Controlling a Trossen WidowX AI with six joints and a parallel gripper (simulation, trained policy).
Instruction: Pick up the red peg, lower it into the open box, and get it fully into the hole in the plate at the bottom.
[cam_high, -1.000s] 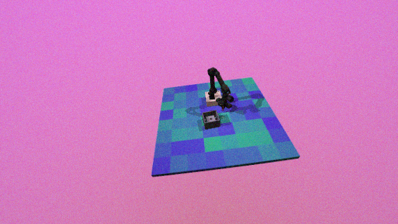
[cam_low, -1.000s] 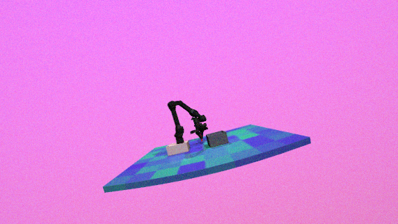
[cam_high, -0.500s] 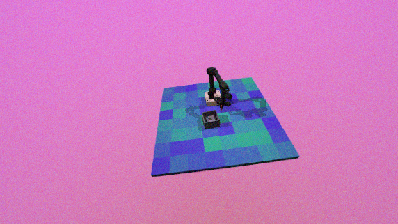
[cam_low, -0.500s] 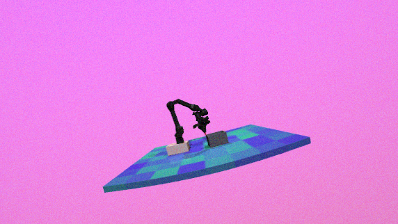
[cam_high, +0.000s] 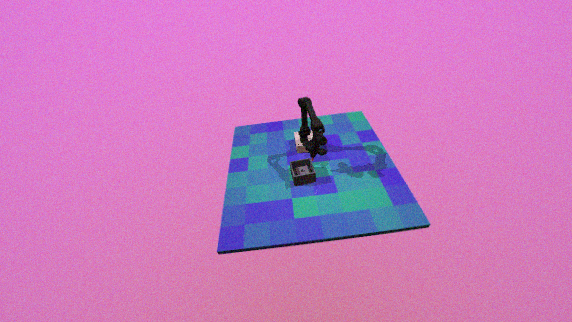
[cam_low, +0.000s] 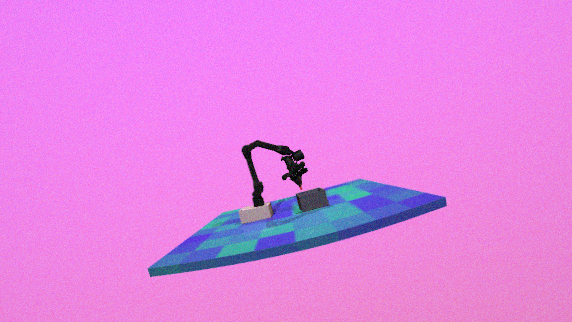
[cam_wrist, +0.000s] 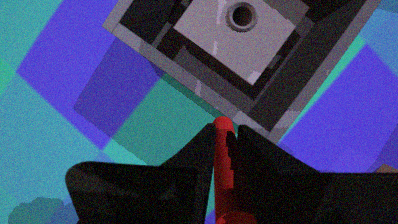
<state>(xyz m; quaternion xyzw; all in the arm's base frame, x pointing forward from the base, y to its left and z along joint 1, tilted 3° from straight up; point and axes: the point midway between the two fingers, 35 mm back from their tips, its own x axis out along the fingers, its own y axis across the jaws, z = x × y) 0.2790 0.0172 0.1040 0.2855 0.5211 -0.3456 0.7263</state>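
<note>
The grey plate lies 40 mm ahead of my gripper tip, 80 mm to the right of it and 90 mm below it. From my gripper tip the other things lie so: dark box 40 mm ahead, 80 mm to the right, 110 mm below; red peg 10 mm behind, 10 mm to the left, 10 mm above.
</note>
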